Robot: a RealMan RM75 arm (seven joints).
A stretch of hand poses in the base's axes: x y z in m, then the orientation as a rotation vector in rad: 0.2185 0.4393 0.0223 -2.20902 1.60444 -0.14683; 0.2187 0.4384 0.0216 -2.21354 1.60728 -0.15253; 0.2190 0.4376 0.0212 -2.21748 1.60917 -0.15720; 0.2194 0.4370 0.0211 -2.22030 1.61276 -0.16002; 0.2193 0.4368 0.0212 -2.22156 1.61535 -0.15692; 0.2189 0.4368 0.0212 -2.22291 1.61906 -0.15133; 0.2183 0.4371 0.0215 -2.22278 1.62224 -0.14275; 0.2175 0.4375 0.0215 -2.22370 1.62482 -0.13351; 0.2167 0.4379 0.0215 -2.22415 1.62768 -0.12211; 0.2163 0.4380 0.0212 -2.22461 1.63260 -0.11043; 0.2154 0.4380 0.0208 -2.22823 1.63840 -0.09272; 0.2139 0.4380 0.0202 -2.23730 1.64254 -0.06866; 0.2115 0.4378 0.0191 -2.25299 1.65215 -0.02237; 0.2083 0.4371 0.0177 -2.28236 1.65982 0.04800; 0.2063 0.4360 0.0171 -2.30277 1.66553 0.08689; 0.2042 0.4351 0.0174 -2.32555 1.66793 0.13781; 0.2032 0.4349 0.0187 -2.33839 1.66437 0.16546; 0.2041 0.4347 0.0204 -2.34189 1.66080 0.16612; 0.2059 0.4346 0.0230 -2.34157 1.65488 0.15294; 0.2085 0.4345 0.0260 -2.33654 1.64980 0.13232; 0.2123 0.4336 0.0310 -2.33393 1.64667 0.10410; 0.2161 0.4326 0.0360 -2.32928 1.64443 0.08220
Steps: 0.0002 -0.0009 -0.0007 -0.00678 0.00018 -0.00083; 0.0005 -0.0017 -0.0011 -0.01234 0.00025 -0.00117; 0.0009 -0.0023 -0.0012 -0.01691 0.00157 -0.00265; 0.0008 -0.0025 -0.0011 -0.01735 0.00493 -0.00326; 0.0004 -0.0025 -0.0011 -0.01716 0.01016 -0.00413; -0.0002 -0.0022 -0.0008 -0.01441 0.01611 -0.00479; -0.0010 -0.0018 -0.0008 -0.01191 0.02262 -0.00462; -0.0018 -0.0014 -0.0008 -0.00826 0.03023 -0.00447; -0.0022 -0.0013 -0.0011 -0.00531 0.03891 -0.00550; -0.0031 -0.0013 -0.0015 -0.00235 0.05266 -0.00499; -0.0046 -0.0013 -0.0021 -0.00002 0.07156 -0.00058; -0.0070 -0.0015 -0.0032 0.00452 0.10799 0.00620; -0.0102 -0.0022 -0.0046 0.00874 0.16306 0.02236; -0.0122 -0.0033 -0.0052 0.00675 0.19599 0.03176; -0.0143 -0.0042 -0.0049 0.00815 0.23547 0.04545; -0.0153 -0.0044 -0.0036 0.01007 0.25520 0.05579; -0.0144 -0.0046 -0.0019 0.00911 0.25557 0.05917; -0.0126 -0.0047 0.0007 0.00691 0.24544 0.06071; -0.0100 -0.0048 0.0037 0.00508 0.22946 0.05911; -0.0062 -0.0057 0.0087 -0.00223 0.21099 0.05613; -0.0024 -0.0067 0.0137 -0.00622 0.19571 0.05278
